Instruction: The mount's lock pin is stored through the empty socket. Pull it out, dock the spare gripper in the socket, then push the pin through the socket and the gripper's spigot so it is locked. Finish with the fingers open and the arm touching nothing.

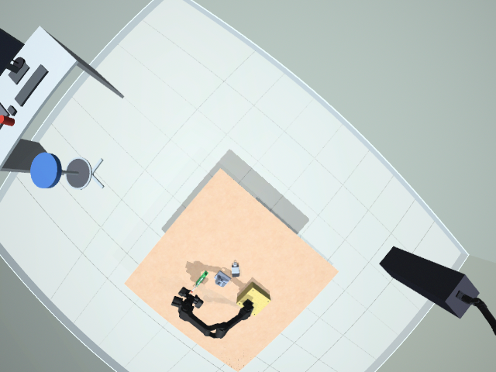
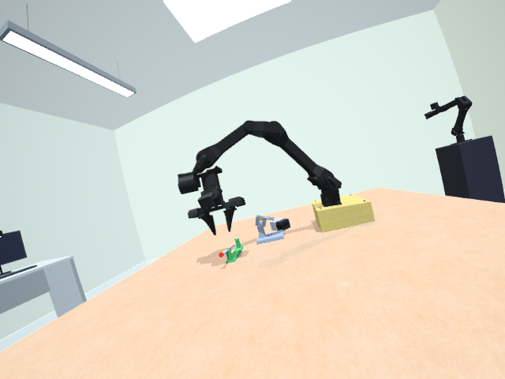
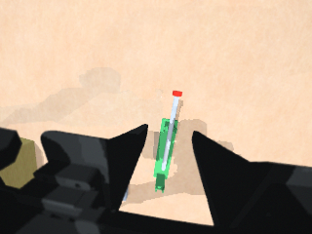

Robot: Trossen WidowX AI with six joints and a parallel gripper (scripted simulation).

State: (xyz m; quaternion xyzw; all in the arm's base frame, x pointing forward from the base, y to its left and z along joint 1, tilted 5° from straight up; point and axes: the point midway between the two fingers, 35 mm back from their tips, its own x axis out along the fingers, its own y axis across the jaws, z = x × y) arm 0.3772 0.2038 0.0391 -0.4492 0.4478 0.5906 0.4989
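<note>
Now: gripper tip 80 mm to the left of the green stand, 80 mm above it and 10 mm short of it. The rest, counted from my gripper tip: mount 200 mm to the right, 100 mm behind, 50 mm below; then spare gripper 330 mm to the right, 120 mm behind, 80 mm below.
</note>
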